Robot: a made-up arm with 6 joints. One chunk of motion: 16 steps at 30 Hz.
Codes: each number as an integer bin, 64 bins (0 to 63) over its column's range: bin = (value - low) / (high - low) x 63, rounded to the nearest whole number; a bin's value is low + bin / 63 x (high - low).
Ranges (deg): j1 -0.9..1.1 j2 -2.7..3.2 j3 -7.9..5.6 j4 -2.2..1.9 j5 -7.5..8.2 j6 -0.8..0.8
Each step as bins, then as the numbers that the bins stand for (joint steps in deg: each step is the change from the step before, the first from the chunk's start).
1 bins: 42 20 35 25 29 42
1 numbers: 0.433 -0.827 -0.400 -0.573 -0.273 0.267
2 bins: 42 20 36 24 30 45
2 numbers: 0.433 -0.827 -0.186 -0.638 -0.024 0.343
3 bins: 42 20 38 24 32 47
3 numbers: 0.433 -0.827 0.243 -0.638 0.475 0.394
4 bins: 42 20 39 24 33 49
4 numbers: 0.433 -0.827 0.457 -0.638 0.724 0.444
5 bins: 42 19 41 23 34 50
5 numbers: 0.433 -0.921 0.886 -0.703 0.973 0.470
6 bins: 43 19 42 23 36 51
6 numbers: 0.465 -0.921 1.100 -0.703 1.471 0.495
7 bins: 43 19 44 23 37 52
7 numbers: 0.465 -0.921 1.529 -0.703 1.721 0.521
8 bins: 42 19 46 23 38 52
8 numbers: 0.433 -0.921 1.957 -0.703 1.970 0.521
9 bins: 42 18 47 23 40 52
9 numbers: 0.433 -1.014 2.171 -0.703 2.468 0.521
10 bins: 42 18 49 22 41 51
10 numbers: 0.433 -1.014 2.600 -0.768 2.717 0.495
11 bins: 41 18 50 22 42 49
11 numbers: 0.402 -1.014 2.814 -0.768 2.967 0.444
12 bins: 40 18 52 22 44 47
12 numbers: 0.370 -1.014 3.243 -0.768 3.465 0.394
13 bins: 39 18 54 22 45 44
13 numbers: 0.338 -1.014 3.671 -0.768 3.714 0.317
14 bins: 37 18 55 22 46 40
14 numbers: 0.275 -1.014 3.886 -0.768 3.963 0.216
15 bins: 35 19 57 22 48 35
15 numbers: 0.211 -0.921 4.314 -0.768 4.462 0.089
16 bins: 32 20 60 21 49 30
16 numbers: 0.116 -0.827 4.957 -0.833 4.711 -0.038
